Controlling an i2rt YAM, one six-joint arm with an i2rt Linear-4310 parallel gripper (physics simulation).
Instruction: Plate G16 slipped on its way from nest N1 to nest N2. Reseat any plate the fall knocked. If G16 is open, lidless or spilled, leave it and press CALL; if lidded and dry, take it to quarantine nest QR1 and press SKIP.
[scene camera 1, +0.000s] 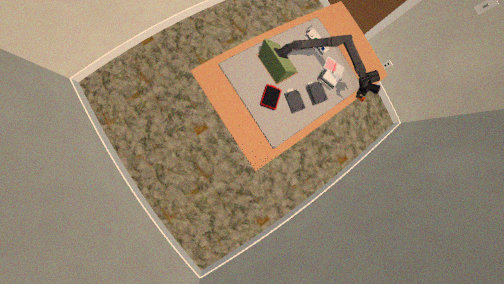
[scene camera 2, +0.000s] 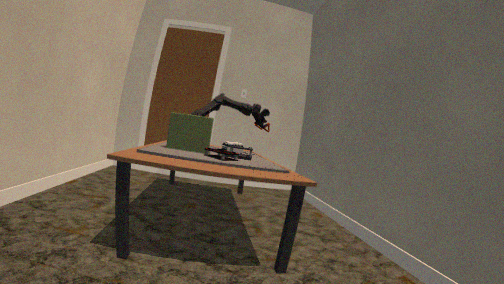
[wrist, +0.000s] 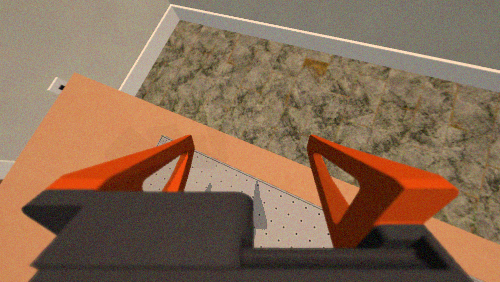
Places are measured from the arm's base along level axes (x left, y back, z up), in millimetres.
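Where they show: gripper, fingertip midpoint: (scene camera 1: 364, 96) (scene camera 2: 265, 130) (wrist: 250, 141); arm's base, link origin: (scene camera 1: 281, 54) (scene camera 2: 188, 129).
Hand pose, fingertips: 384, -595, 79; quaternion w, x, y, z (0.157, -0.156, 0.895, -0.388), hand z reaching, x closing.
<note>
Things, the pixels of their top centre, and the offset from my fingertips, as dx, dy, dz. "*": a spot on its surface instead. Level surfaces: height alone.
- white plate-like item, top centre: (scene camera 1: 332, 77) -68, +256, -126
- pale item with a pink patch, top centre: (scene camera 1: 330, 64) +56, +364, -197
- black nest with a red rim, top centre: (scene camera 2: 221, 149) (scene camera 1: 271, 96) -595, +373, -165
- white button box, surface spot: (scene camera 1: 312, 34) * +19, +648, -140
- grey perforated board, surface height: dz -211
- orange table, surface height: dz -224
My gripper (scene camera 1: 362, 98) (scene camera 2: 263, 127) (wrist: 250, 141) is open and empty, with its orange fingers wide apart above the board's far right edge. A white plate-like item (scene camera 1: 329, 78) sits near the right end of the board, beside a pale item with a pink patch (scene camera 1: 330, 64). Their labels, lids and any liquid are too small to make out. Two dark grey nests (scene camera 1: 294, 101) (scene camera 1: 316, 93) lie side by side. A black nest with a red rim (scene camera 1: 270, 97) lies left of them. A white button box (scene camera 1: 312, 34) is partly hidden by the arm.
A tall green block (scene camera 1: 276, 62) (scene camera 2: 189, 132) stands near the arm's base. The grey perforated board (scene camera 1: 237, 67) (wrist: 295, 220) lies on the orange table (scene camera 1: 215, 82) (scene camera 2: 127, 156) (wrist: 75, 125). The arm stretches over the back of the board.
</note>
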